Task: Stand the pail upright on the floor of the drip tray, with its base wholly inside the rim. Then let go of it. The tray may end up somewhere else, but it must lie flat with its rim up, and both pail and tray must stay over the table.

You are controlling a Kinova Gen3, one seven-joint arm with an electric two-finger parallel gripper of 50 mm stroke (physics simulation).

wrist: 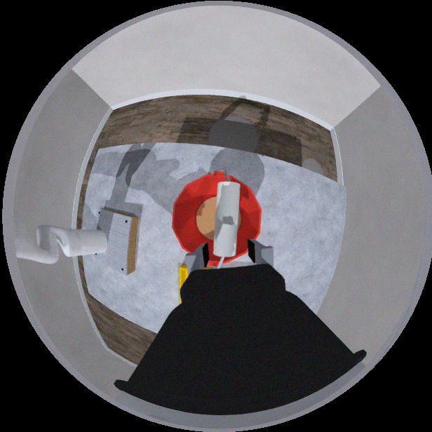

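Observation:
The red pail stands in the middle of the wrist view with its open mouth facing the camera and a tan round area inside. Its white handle grip lies across the mouth, a little right of the middle, on a thin wire. My gripper is open and empty. In this view, the lower end of the grip shows between the fingertips; the height gap is hard to judge. The yellow drip tray shows in part below the pail, at the left of the gripper. The black gripper body hides most of it.
A grey plate with a wood-coloured edge lies on the pale table at the left. The white robot arm rises from it. Brown floor shows past the table's far edge, and shadows fall behind the pail.

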